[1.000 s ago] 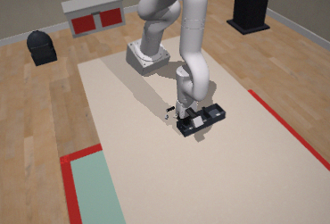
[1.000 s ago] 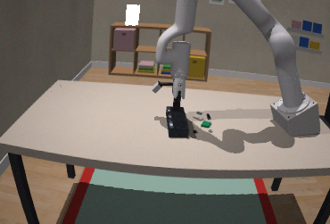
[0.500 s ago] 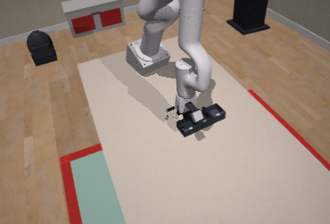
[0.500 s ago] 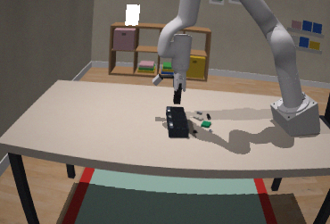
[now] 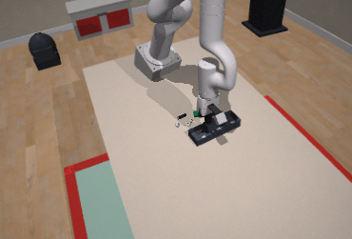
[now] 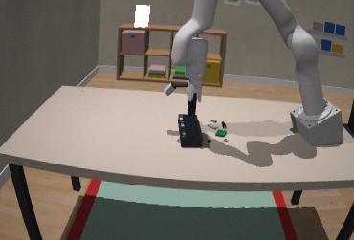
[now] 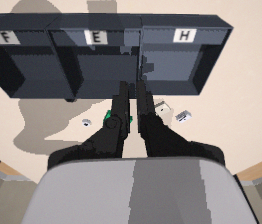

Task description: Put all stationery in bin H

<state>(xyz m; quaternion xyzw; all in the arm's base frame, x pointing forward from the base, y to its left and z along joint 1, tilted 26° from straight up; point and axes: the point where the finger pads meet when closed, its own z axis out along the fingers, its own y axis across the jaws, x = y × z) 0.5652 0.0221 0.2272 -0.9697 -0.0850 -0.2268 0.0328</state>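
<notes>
Right now the tray is 30 mm to the left of my hand and 70 mm below it. From my hand the other things lie so: white domino-like piece (100 mm behind, 60 mm to the right, 90 mm below); then green flat piece (140 mm behind, 10 mm to the left, 90 mm below); then black round thing (90 mm behind, 90 mm to the left, 90 mm below).
</notes>
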